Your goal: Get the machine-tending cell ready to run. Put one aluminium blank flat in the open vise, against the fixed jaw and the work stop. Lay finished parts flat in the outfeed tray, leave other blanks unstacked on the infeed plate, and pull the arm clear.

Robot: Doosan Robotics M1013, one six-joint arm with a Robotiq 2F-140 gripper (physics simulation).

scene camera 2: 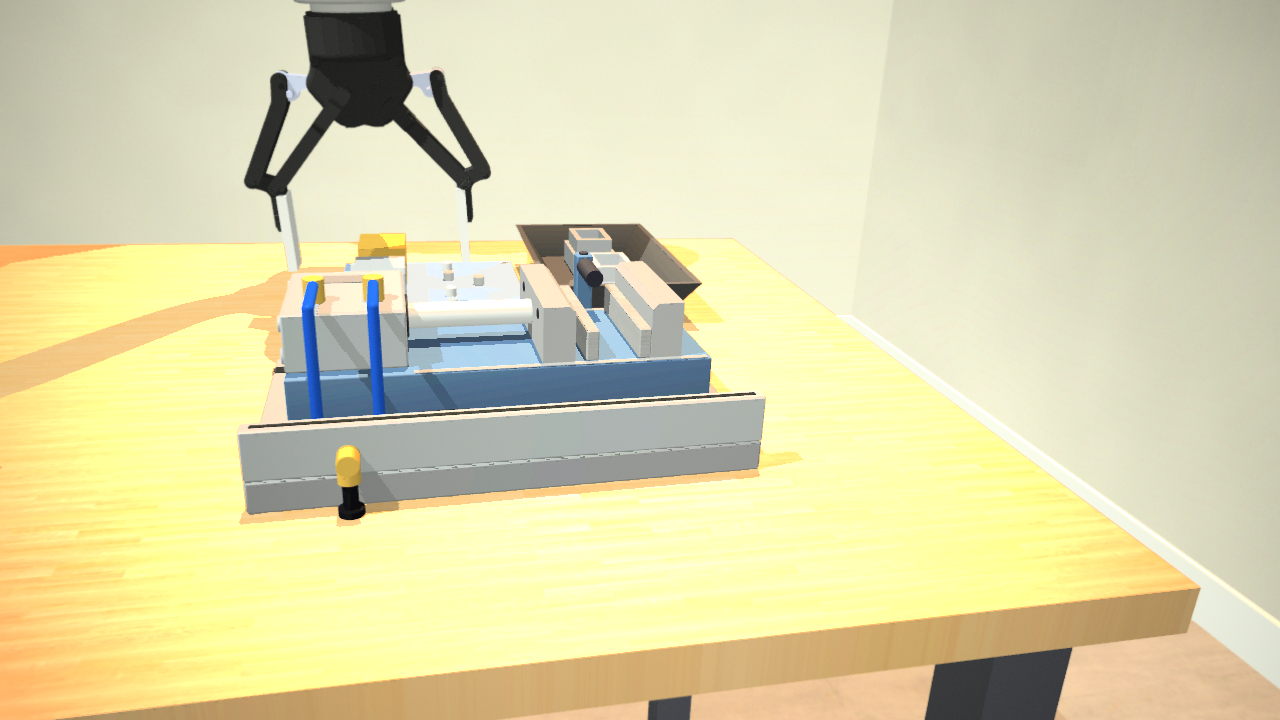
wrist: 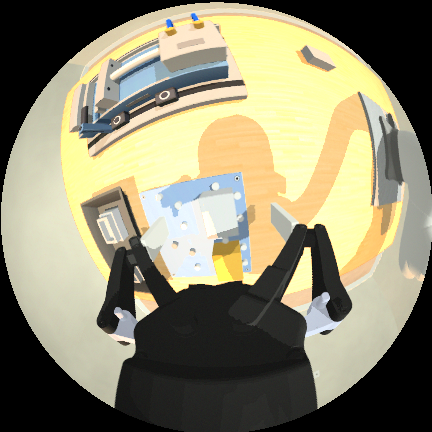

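Seen in the pictures: gripper, fingertip midpoint: (scene camera 2: 381, 262) (wrist: 217, 218); arm's base at its link origin: (wrist: 393, 152).
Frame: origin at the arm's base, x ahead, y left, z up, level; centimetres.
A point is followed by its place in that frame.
Note:
My gripper (scene camera 2: 377, 255) @[x 53.0, y 16.2, z 2.7 cm] (wrist: 217, 218) @[x 53.0, y 16.2, z 2.7 cm] is open and empty, above the infeed plate (scene camera 2: 496, 277) @[x 63.1, y 24.7, z -1.1 cm] (wrist: 185, 260) @[x 60.2, y 26.4, z -1.1 cm] with white pins. A pale grey blank (scene camera 2: 380, 264) @[x 52.8, y 16.2, z 2.5 cm] (wrist: 217, 207) @[x 52.8, y 14.8, z 2.5 cm] lies on the plate between the fingers as seen in the wrist view. A yellow block (scene camera 2: 382, 244) @[x 52.2, y 23.7, z 2.5 cm] (wrist: 228, 260) @[x 51.9, y 23.5, z 2.5 cm] is beside it. The vise (scene camera 2: 501, 385) @[x 63.3, y -13.5, z 3.0 cm] (wrist: 140, 80) @[x 61.1, y -4.9, z 4.1 cm] is open; blue bed shows between its moving jaw (scene camera 2: 550, 317) @[x 66.3, y -12.7, z 7.1 cm] (wrist: 107, 85) @[x 65.0, y -5.3, z 6.9 cm] and fixed jaw (scene camera 2: 664, 317) @[x 73.5, y -11.9, z 6.8 cm]. The work stop (scene camera 2: 583, 282) @[x 69.4, y -0.9, z 5.9 cm] has a black rod. Pale hollow parts (scene camera 2: 588, 239) (wrist: 112, 226) are in the dark outfeed tray (scene camera 2: 655, 246) @[x 79.3, y 25.3, z 2.1 cm] (wrist: 101, 200) @[x 74.2, y 12.0, z 1.0 cm]; how they rest is unclear.
A grey block (wrist: 317, 57) @[x 31.8, y -14.1, z 1.5 cm] lies on the table beyond the vise's cylinder end. A long grey rail (scene camera 2: 501, 443) @[x 63.3, y -18.1, z 1.3 cm] stands along the vise's near side in the scene view. Blue hoses (scene camera 2: 375, 349) @[x 56.4, y -16.2, z 6.4 cm] rise at the cylinder. A grey base plate (wrist: 377, 160) @[x 14.1, y 5.4, z -0.6 cm] is at the right in the wrist view.

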